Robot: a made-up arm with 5 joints. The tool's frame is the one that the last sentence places.
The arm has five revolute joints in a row. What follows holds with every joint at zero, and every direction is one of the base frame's.
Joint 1 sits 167 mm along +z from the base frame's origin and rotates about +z.
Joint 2 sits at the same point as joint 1 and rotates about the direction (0, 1, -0.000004).
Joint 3 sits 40 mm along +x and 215 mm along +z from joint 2 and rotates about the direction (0, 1, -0.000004).
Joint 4 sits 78 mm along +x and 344 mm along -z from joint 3 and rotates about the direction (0, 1, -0.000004).
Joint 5 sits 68 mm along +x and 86 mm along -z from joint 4 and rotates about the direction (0, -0.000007, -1).
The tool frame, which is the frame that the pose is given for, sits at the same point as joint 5; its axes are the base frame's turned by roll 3.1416, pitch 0 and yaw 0 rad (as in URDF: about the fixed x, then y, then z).
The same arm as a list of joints. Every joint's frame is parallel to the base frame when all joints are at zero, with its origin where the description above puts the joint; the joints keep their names.
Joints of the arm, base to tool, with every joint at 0 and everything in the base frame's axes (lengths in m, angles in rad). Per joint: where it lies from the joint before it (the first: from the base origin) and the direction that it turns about. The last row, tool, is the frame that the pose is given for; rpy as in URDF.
joint 1: axis 0 0 1 xyz 0 0 0.167
joint 2: axis 0 1 0 xyz 0 0 0
joint 3: axis 0 1 0 xyz 0.04 0 0.215
joint 4: axis 0 1 0 xyz 0.078 0 -0.344
joint 5: axis 0 0 -1 xyz 0.068 0 -0.086
tool: xyz 0 0 0 rpy -3.1416 0 0

